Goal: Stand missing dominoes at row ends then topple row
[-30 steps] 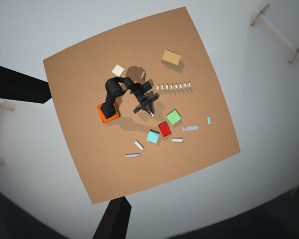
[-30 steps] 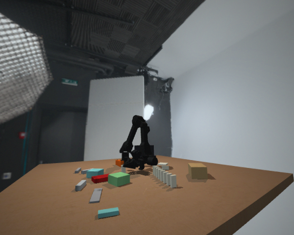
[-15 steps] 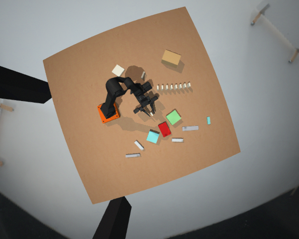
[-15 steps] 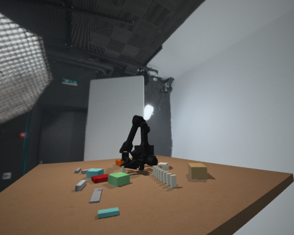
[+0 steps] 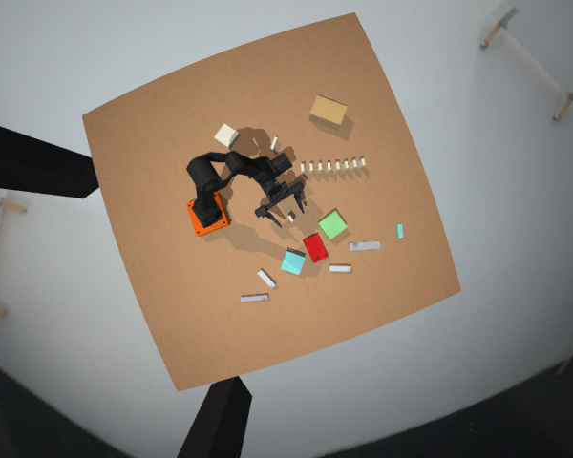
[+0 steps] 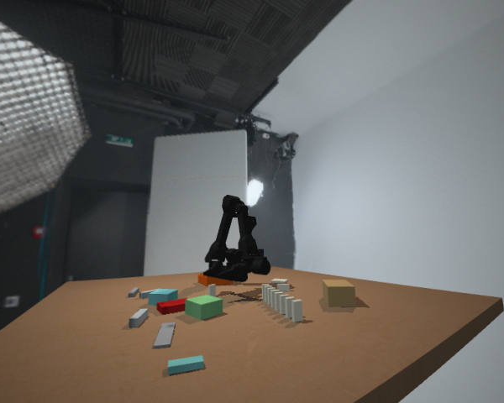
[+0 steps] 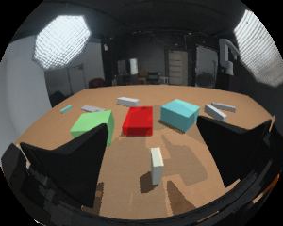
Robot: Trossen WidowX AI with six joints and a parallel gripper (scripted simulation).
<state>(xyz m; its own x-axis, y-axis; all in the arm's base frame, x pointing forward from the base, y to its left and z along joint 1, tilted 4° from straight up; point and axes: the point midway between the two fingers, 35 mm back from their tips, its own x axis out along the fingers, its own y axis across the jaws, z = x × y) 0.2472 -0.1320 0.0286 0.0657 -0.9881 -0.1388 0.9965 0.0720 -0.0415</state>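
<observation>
Right now my gripper tip is 2 cm short of the red block, 13 cm to the left of it and 7 cm above it. Round my gripper tip: green block: 12 cm ahead, 9 cm to the right, 6 cm below; cream tile: 6 cm behind, 42 cm to the left, 8 cm below; cyan block: 7 cm behind, 14 cm to the right, 7 cm below.
</observation>
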